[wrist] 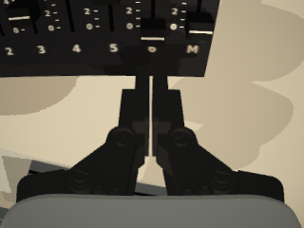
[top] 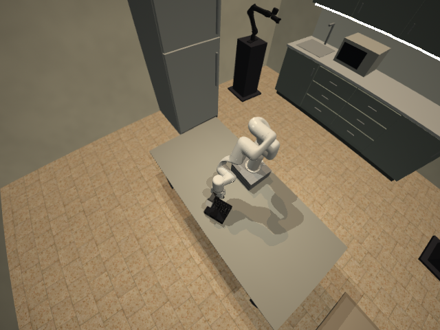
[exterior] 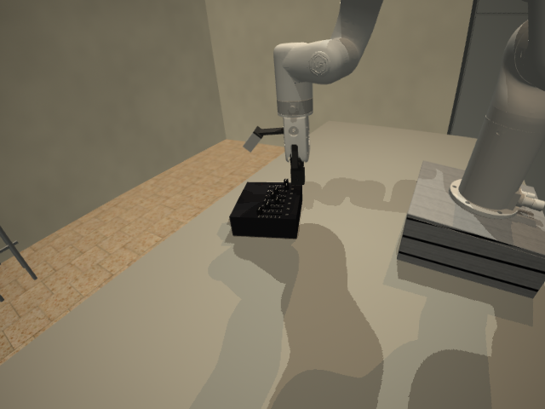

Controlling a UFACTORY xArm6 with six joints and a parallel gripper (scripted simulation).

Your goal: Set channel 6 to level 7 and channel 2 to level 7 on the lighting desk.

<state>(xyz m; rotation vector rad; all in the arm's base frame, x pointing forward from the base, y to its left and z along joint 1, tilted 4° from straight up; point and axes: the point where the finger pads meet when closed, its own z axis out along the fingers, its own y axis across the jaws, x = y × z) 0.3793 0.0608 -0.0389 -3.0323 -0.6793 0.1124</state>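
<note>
The channel 6 fader cap is 3 cm below my hand, 3 cm ahead of it and 1 cm to the left of it. Also, from my hand: channel 1 fader cap (13 cm to the left, 3 cm below, 2 cm ahead); then channel 2 fader cap (10 cm to the left, 3 cm below, 2 cm ahead).
</note>
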